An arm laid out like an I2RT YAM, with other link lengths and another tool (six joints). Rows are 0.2 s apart.
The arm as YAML. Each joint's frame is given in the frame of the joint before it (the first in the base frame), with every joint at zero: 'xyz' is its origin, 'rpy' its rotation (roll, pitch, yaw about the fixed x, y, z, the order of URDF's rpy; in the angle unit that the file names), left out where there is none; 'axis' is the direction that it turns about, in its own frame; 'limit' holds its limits. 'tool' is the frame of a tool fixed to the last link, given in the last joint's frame.
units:
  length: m
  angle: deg
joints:
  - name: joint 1
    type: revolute
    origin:
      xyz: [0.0, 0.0, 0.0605]
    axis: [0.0, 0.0, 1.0]
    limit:
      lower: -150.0
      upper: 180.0
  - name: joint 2
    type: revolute
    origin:
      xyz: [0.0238, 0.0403, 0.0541]
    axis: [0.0, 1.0, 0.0]
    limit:
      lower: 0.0
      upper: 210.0
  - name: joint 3
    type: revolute
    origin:
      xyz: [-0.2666, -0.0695, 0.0]
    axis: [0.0, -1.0, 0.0]
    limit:
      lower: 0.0
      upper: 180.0
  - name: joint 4
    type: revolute
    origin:
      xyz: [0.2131, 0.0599, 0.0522]
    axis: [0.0, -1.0, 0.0]
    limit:
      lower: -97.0
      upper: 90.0
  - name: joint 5
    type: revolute
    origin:
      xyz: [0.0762, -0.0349, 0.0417]
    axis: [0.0, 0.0, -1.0]
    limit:
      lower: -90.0
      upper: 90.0
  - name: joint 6
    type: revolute
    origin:
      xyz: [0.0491, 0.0, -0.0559]
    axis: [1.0, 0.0, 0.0]
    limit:
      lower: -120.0
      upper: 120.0
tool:
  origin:
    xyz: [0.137, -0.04, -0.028]
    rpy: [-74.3, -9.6, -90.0]
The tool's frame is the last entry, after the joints.
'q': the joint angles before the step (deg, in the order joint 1, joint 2, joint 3, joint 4, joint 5, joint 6). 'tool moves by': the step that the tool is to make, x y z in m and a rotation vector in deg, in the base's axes. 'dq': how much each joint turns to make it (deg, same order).
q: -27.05, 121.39, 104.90, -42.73, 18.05, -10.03
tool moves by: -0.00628, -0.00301, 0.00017, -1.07, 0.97, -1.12
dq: -0.09, -0.14, -0.68, 0.10, 1.72, 0.19
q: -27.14, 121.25, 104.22, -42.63, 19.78, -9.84
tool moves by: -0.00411, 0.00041, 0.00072, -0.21, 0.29, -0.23
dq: -0.06, -0.68, -1.01, 0.17, 0.36, -0.02
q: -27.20, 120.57, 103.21, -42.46, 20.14, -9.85
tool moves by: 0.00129, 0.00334, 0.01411, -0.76, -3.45, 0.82
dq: 0.04, -3.71, -3.26, 3.03, -1.18, -0.20
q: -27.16, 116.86, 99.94, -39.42, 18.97, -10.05
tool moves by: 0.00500, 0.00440, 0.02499, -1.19, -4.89, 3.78
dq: -0.33, -5.53, -3.92, 4.09, -3.40, -2.71
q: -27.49, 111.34, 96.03, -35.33, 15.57, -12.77
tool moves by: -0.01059, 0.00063, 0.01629, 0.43, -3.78, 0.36
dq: -1.61, -4.87, -3.60, 1.87, -2.93, -0.07
